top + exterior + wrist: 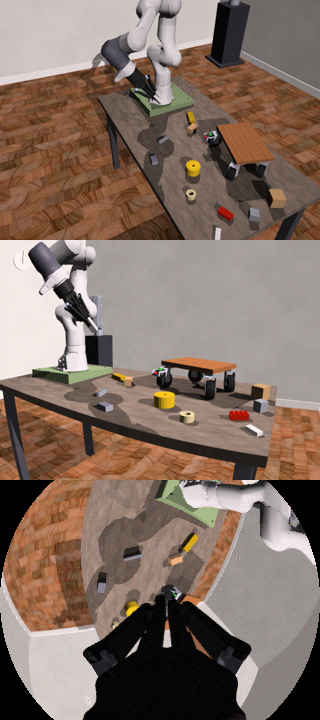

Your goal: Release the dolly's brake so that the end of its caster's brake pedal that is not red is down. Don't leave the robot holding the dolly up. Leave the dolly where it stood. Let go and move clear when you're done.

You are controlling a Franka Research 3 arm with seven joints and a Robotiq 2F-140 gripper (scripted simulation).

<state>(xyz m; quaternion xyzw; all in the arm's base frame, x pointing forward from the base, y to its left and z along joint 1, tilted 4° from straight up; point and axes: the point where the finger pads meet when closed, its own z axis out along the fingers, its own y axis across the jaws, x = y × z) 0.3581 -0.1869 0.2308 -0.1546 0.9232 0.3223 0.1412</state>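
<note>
Right now my hand is 260 mm to the right of the brake pedal, 220 mm above it and 170 mm short of it. From my hand the other things lie so: tan block (280 mm below, 240 mm to the left); then yellow cylinder (310 mm ahead, 280 mm below, 80 mm to the left); then yellow bar (290 mm to the left, 290 mm below, 120 mm behind).
</note>
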